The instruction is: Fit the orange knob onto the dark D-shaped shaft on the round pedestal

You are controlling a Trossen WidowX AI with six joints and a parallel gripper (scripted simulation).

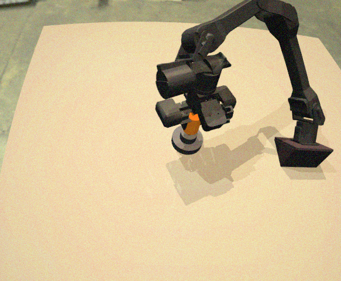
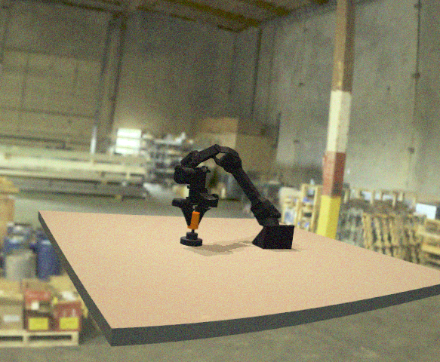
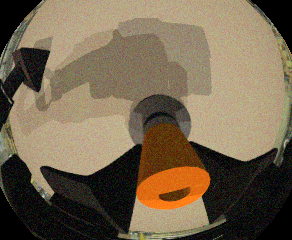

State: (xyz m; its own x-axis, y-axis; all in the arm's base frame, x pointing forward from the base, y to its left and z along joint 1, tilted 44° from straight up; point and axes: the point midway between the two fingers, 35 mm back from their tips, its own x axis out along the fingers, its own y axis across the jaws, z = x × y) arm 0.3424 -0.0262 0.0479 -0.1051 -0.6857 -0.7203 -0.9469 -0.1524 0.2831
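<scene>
Now: gripper tip 2 cm below the orange knob. Round my gripper tip: pedestal 4 cm below.
</scene>
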